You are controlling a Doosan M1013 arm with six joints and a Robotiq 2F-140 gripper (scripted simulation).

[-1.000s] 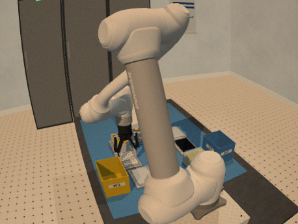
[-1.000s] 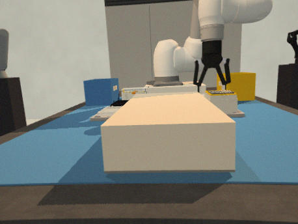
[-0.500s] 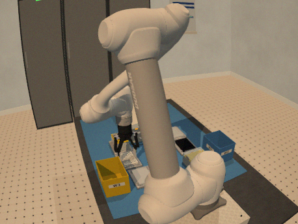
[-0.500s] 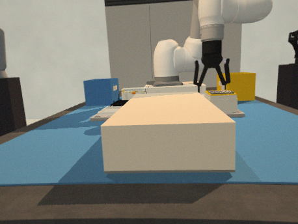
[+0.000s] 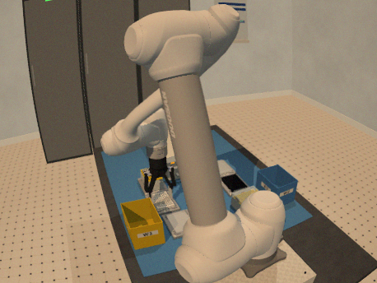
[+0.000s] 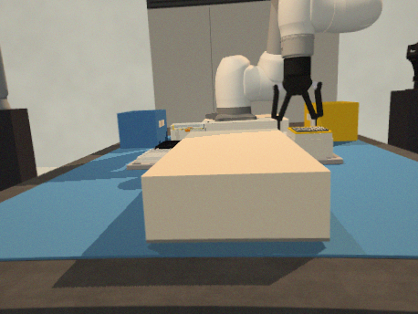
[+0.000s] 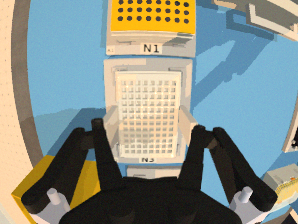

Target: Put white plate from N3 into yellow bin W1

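My gripper is now 20 mm above the white plate. The rest, counted from my hand: yellow bin W1: 170 mm behind, 160 mm to the left; flat tray: 180 mm behind, 10 mm to the right, 30 mm below; yellow well plate: 150 mm ahead, 20 mm to the right, 10 mm above.
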